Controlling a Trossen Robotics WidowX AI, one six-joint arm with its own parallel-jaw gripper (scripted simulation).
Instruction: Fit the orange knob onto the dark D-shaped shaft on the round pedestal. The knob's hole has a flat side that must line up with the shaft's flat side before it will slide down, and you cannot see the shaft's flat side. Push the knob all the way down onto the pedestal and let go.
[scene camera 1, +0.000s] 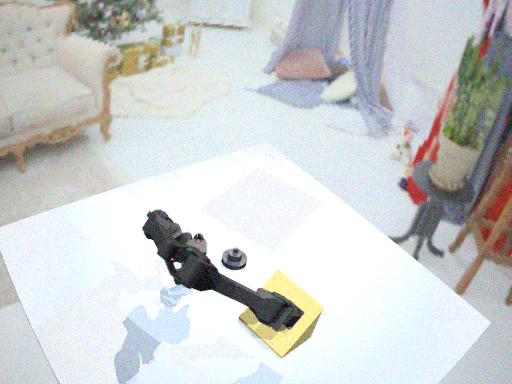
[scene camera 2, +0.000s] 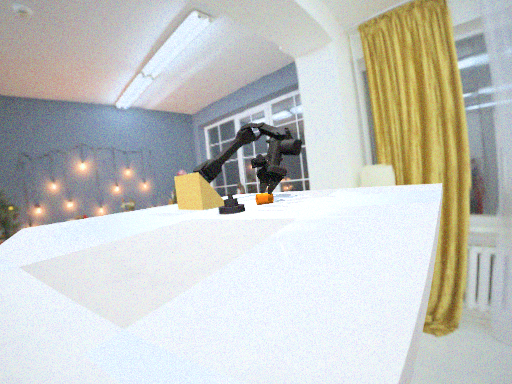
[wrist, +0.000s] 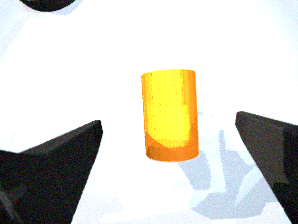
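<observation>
On scene camera 2 you'd find my gripper (scene camera 2: 265, 194), and it's open, holding nothing. The wrist view has my gripper (wrist: 168, 122) as well, and there's an orange knob (wrist: 170, 107) there too.
</observation>
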